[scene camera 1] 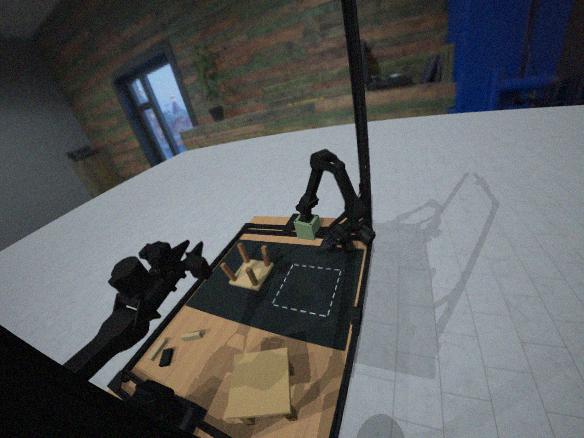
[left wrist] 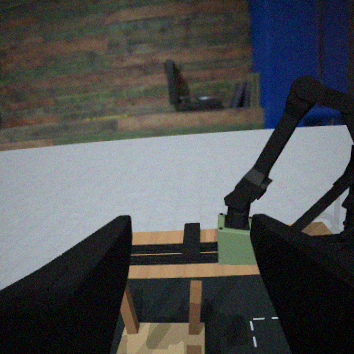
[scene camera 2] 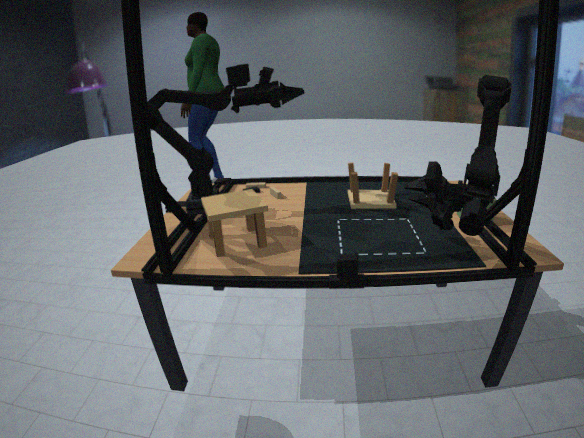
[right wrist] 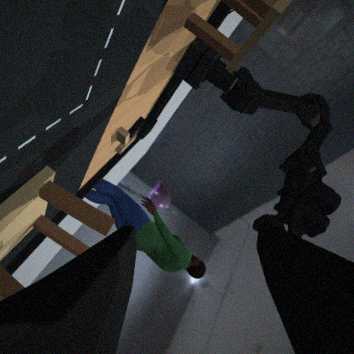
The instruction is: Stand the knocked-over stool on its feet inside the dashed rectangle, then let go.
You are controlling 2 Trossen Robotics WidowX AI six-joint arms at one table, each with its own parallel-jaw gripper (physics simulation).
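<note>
The small stool [scene camera 1: 242, 281] [scene camera 2: 372, 199] [left wrist: 165, 336] [right wrist: 22, 216] lies upside down on the dark mat, its pale seat flat on the mat and its brown legs pointing up. It is outside the dashed rectangle [scene camera 1: 328, 315] [scene camera 2: 407, 219] [left wrist: 258, 319], behind it in scene camera 2. My left gripper [scene camera 1: 192, 247] [scene camera 2: 302, 92] [left wrist: 191, 225] is part open and empty, high up and to the left of the stool in scene camera 2. My right gripper [scene camera 1: 326, 244] [scene camera 2: 408, 193] [right wrist: 196, 236] is part open and empty, to the right of the stool in scene camera 2, apart from it.
A larger stool [scene camera 1: 260, 387] [scene camera 2: 235, 202] stands upright on the wooden part of the table. Small pale blocks [scene camera 1: 193, 335] and a small black piece [scene camera 1: 166, 357] lie near it. A green block [scene camera 1: 307, 228] [left wrist: 235, 247] is at the right arm's base. Black rails and posts frame the table.
</note>
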